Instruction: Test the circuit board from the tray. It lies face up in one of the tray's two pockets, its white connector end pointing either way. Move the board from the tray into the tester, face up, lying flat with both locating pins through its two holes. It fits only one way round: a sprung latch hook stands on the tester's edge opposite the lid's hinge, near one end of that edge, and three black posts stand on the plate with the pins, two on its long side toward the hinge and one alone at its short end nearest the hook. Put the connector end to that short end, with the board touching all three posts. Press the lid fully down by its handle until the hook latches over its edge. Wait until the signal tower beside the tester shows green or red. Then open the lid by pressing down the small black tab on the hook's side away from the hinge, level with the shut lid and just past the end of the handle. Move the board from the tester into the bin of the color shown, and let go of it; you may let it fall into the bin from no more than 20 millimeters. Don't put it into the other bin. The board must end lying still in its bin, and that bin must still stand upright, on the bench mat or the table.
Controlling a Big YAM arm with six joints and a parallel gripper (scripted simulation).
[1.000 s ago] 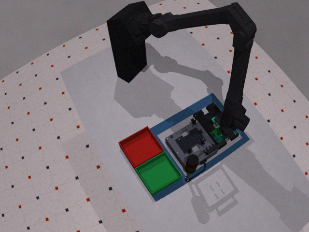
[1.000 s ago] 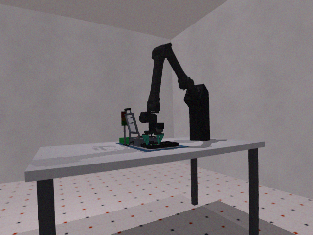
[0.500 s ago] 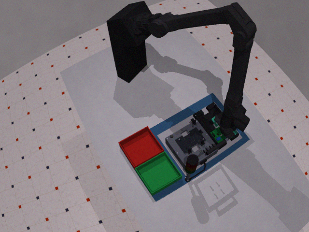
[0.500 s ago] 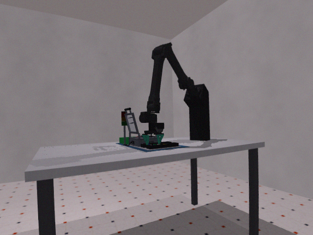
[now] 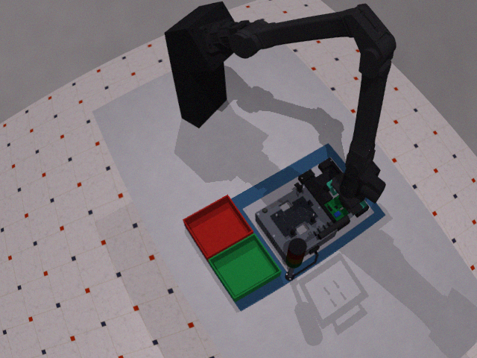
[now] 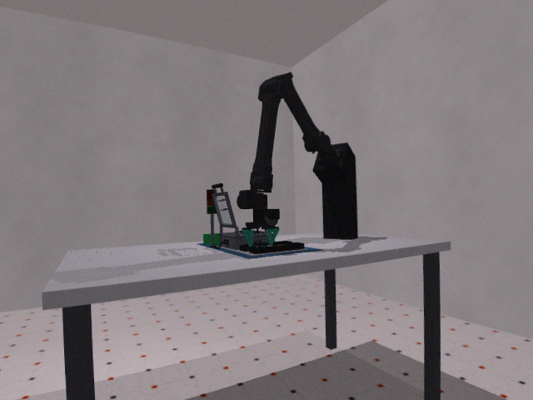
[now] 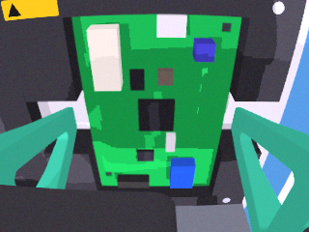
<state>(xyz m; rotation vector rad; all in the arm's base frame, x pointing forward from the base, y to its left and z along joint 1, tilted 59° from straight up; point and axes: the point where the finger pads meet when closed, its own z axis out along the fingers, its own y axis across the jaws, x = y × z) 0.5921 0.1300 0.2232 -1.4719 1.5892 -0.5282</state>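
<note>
My hand is right at the green circuit board. Also, from my hand: latch hook (80 mm behind, 130 mm to the right, 60 mm above); then tester lid (110 mm ahead, 150 mm to the right, 160 mm above); then tester plate (10 mm behind, 170 mm to the right, 50 mm above).
</note>
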